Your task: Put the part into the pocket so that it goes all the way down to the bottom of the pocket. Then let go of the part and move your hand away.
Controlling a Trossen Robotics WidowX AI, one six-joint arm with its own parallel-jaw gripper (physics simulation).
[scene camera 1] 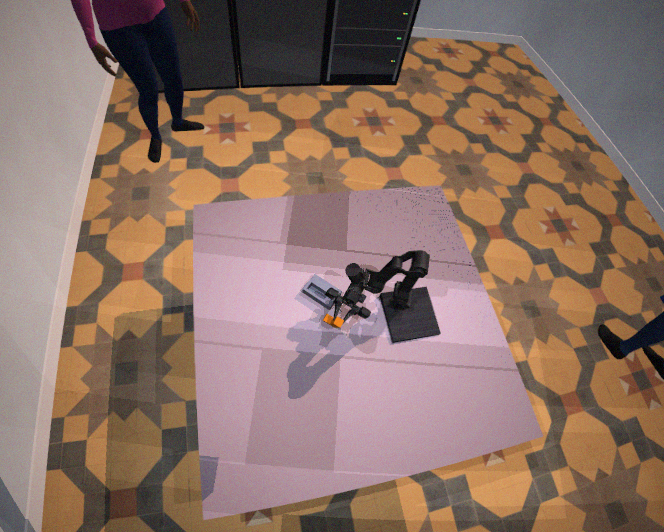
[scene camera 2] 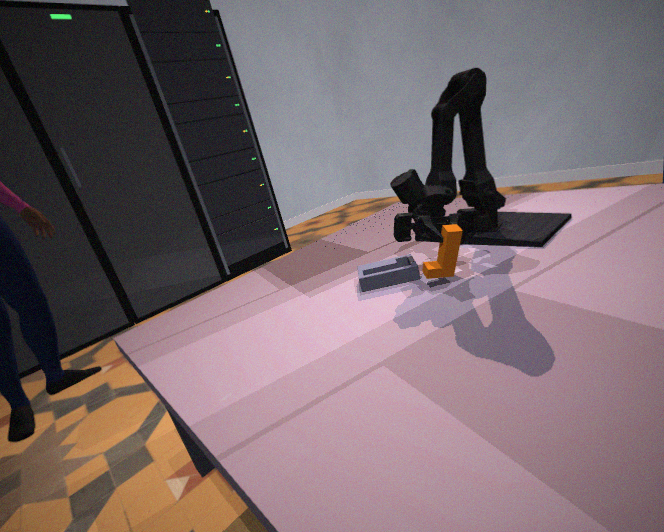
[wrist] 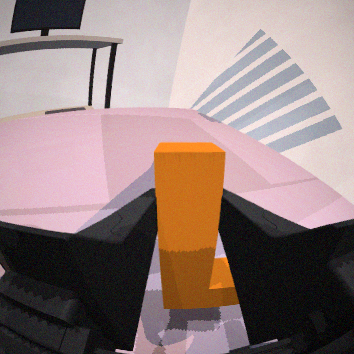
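Seen in the pictures: gripper, between the fingertips: [scene camera 1: 337,322] [scene camera 2: 450,239] [wrist: 186,195]; arm's base, origin of its link: [scene camera 1: 398,303] [scene camera 2: 486,227].
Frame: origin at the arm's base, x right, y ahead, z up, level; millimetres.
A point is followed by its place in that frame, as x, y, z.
An orange L-shaped part [scene camera 1: 333,320] {2, 311, 66} [scene camera 2: 449,252] {-12, 315, 53} [wrist: 187,215] {-3, 290, 77} stands upright, its long leg up and its short foot low, pointing toward the block in the scene camera 2 view. My gripper [scene camera 1: 339,315] {-13, 302, 76} [scene camera 2: 445,238] {-13, 302, 76} [wrist: 186,195] {-13, 302, 76} is shut on the long leg, one finger on each side. The part's underside seems slightly above the table, with a dark shadow below it. The grey block with the pocket [scene camera 1: 306,290] {178, 356, 12} [scene camera 2: 391,279] {129, 327, -8} lies on the table beside the part, apart from it. One finger covers a corner of the block in the scene camera 1 view. The pocket's bottom is hard to see.
The arm's black base plate [scene camera 1: 415,321] {-98, -33, -6} [scene camera 2: 534,227] {-115, -2, -8} lies on the pink table [scene camera 1: 387,415] {-393, 238, -23} [scene camera 2: 360,443] {-39, 744, -24}. Dark cabinets [scene camera 1: 279,44] [scene camera 2: 72,166] and a person [scene camera 1: 146,66] [scene camera 2: 24,299] stand beyond the table. A desk with a monitor [wrist: 48,15] shows in the wrist view.
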